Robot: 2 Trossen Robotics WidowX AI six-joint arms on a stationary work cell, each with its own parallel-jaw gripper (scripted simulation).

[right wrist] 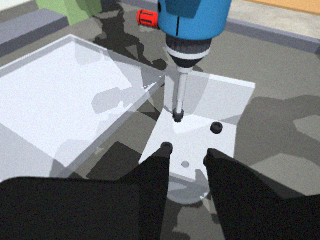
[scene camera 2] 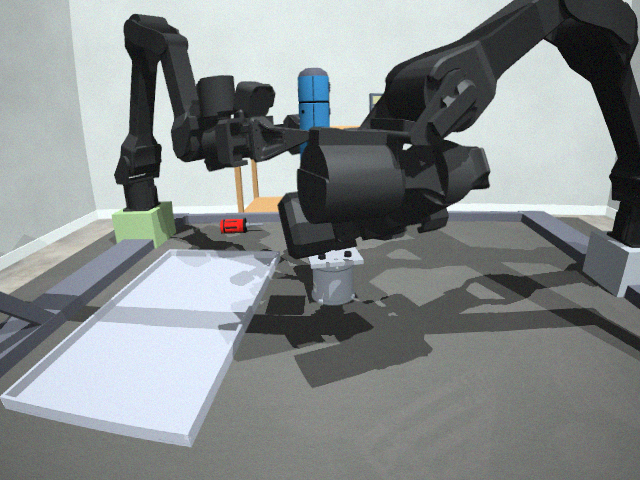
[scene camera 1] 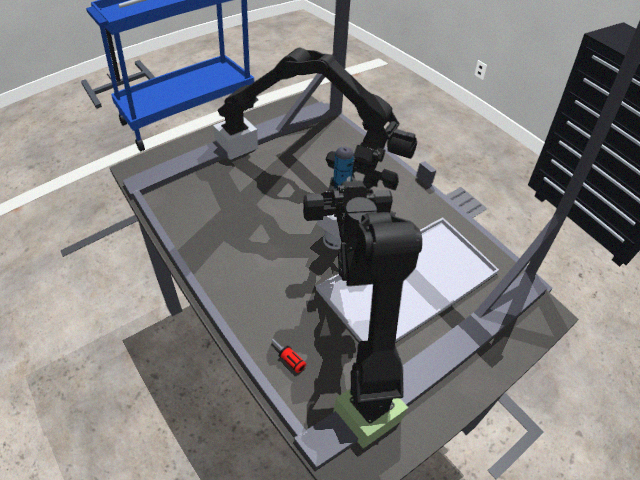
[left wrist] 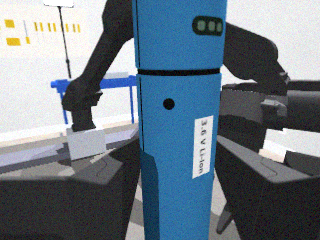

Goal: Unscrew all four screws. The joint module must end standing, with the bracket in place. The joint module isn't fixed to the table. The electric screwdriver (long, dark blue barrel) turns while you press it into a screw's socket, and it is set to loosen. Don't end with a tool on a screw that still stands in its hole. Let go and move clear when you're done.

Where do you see a joint module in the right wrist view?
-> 180, 191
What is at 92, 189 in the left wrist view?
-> My left gripper.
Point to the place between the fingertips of my right gripper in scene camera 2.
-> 339, 231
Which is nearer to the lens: the white bracket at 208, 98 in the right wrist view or the white tray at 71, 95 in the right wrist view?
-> The white bracket.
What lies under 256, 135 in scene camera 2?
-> My left gripper.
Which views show the white tray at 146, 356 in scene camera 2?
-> The right wrist view, scene camera 2 and scene camera 1 only.
